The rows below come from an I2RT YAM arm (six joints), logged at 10 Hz.
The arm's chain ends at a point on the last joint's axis. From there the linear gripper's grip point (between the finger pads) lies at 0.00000 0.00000 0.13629 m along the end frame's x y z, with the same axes.
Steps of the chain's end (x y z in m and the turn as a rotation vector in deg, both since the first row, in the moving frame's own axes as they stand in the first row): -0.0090, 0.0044, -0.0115, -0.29, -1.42, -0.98; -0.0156, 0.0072, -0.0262, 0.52, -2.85, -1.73; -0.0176, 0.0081, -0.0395, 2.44, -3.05, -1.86; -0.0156, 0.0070, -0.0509, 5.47, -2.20, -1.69; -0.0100, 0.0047, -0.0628, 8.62, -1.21, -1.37; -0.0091, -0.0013, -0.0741, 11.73, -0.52, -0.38; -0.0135, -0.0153, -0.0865, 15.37, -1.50, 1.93
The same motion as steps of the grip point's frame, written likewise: -0.0124, 0.0051, -0.0115, -0.29, -1.42, -0.98; -0.0224, 0.0061, -0.0264, 0.52, -2.85, -1.73; -0.0249, 0.0024, -0.0398, 2.44, -3.05, -1.86; -0.0210, -0.0059, -0.0516, 5.47, -2.20, -1.69; -0.0131, -0.0157, -0.0644, 8.62, -1.21, -1.37; -0.0104, -0.0290, -0.0770, 11.73, -0.52, -0.38; -0.0164, -0.0515, -0.0914, 15.37, -1.50, 1.93
